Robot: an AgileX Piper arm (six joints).
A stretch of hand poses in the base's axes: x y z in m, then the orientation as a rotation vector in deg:
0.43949 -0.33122 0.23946 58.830 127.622 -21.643
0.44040 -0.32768 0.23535 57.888 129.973 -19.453
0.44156 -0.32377 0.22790 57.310 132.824 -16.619
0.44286 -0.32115 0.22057 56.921 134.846 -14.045
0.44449 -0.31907 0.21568 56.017 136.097 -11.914
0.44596 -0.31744 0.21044 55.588 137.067 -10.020
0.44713 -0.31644 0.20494 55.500 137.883 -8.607
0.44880 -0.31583 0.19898 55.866 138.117 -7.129
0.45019 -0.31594 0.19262 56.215 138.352 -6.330
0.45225 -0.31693 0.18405 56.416 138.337 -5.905
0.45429 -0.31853 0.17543 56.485 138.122 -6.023
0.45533 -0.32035 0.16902 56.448 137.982 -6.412
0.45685 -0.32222 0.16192 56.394 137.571 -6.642
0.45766 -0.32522 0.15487 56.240 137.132 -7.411
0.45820 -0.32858 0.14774 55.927 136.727 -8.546
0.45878 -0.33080 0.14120 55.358 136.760 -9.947
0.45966 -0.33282 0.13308 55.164 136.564 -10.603
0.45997 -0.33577 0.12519 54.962 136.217 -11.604
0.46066 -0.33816 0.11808 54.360 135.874 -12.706
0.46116 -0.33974 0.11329 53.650 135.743 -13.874
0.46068 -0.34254 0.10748 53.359 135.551 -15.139
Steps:
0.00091 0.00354 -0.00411 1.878 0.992 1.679
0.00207 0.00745 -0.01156 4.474 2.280 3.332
0.00337 0.01007 -0.01889 6.664 3.036 4.609
0.00500 0.01215 -0.02378 8.115 3.237 5.980
0.00647 0.01378 -0.02902 9.489 3.375 6.909
0.00764 0.01478 -0.03452 10.631 3.609 7.450
0.00931 0.01539 -0.04048 11.757 3.389 7.604
0.01070 0.01528 -0.04684 12.458 3.394 7.598
0.01276 0.01429 -0.05541 12.786 3.277 7.563
0.01480 0.01269 -0.06403 12.658 3.134 7.454
0.01584 0.01087 -0.07044 12.353 3.129 7.361
0.01736 0.00900 -0.07754 12.042 2.830 7.279
0.01817 0.00600 -0.08459 11.351 2.667 7.125
0.01871 0.00264 -0.09172 10.391 2.634 6.994
0.01929 0.00042 -0.09826 9.340 3.045 7.038
0.02017 -0.00160 -0.10638 8.796 3.067 6.975
0.02048 -0.00455 -0.11427 7.980 3.076 6.805
0.02117 -0.00694 -0.12138 6.965 3.071 6.885
0.02167 -0.00852 -0.12617 5.954 3.268 7.055
0.02119 -0.01132 -0.13198 5.009 3.516 6.899

